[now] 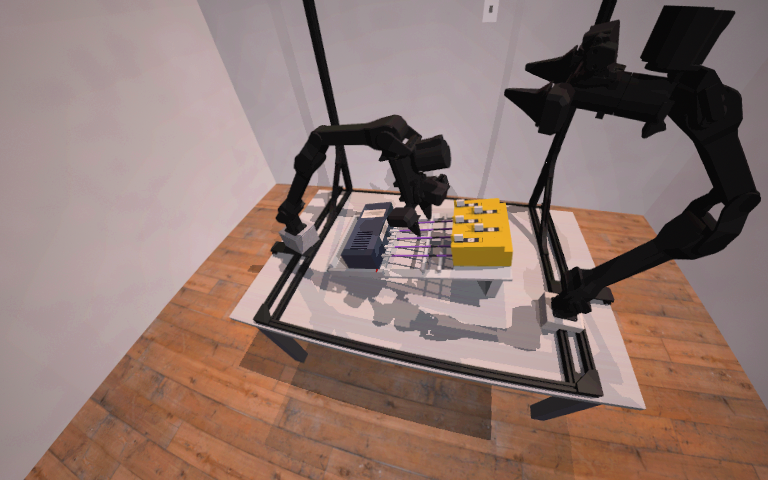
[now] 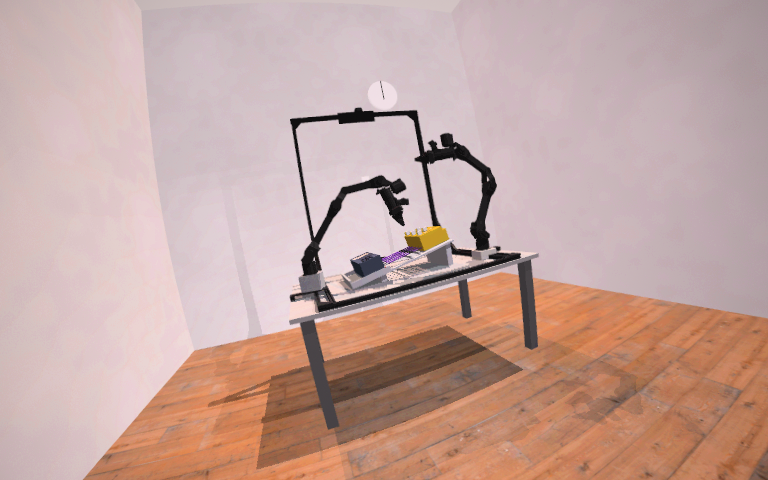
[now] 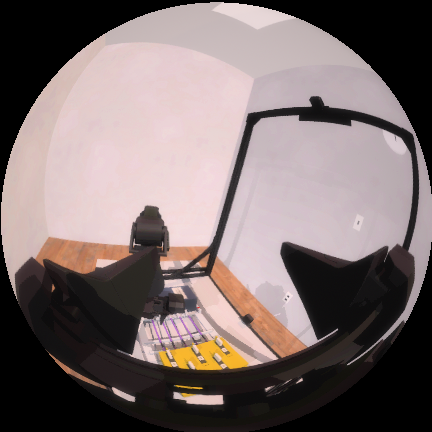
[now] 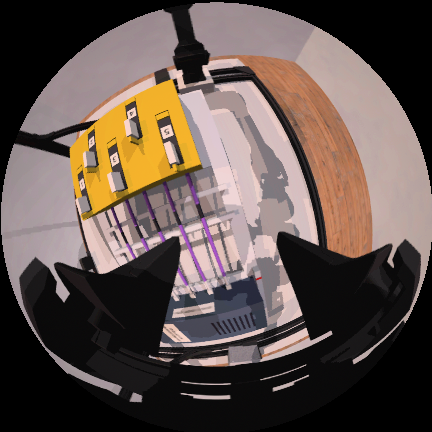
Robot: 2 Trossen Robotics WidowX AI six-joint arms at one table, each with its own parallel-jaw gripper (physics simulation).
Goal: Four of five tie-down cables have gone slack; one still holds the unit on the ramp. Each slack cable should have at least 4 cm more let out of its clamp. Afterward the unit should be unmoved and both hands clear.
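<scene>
The dark blue unit (image 1: pixel 362 254) (image 2: pixel 368 264) (image 4: pixel 235 305) rests at the low left end of the white ramp (image 1: pixel 441 276). A yellow clamp box (image 1: pixel 481 258) (image 2: pixel 431 238) (image 3: pixel 232 356) (image 4: pixel 145 155) sits at the high end, with several white levers in numbered slots; lever 5 (image 4: pixel 171 152) is nearest the box's front edge. Purple cables (image 4: pixel 213 245) run from box to unit; their slack is hard to judge. My right gripper (image 1: pixel 424 227) (image 2: pixel 403 224) (image 4: pixel 229 240) is open and empty above the cables. My left gripper (image 1: pixel 515 78) (image 2: pixel 417 159) (image 3: pixel 220 251) is open and empty, high above the box's right side.
A small red mark (image 1: pixel 376 270) (image 4: pixel 258 278) shows beside the unit's corner. White crossbars lie beneath the cables. A black frame surrounds the work area, with tall posts at the back and an overhead bar (image 2: pixel 322 117). A grey support block (image 2: pixel 439 254) stands under the ramp's high end.
</scene>
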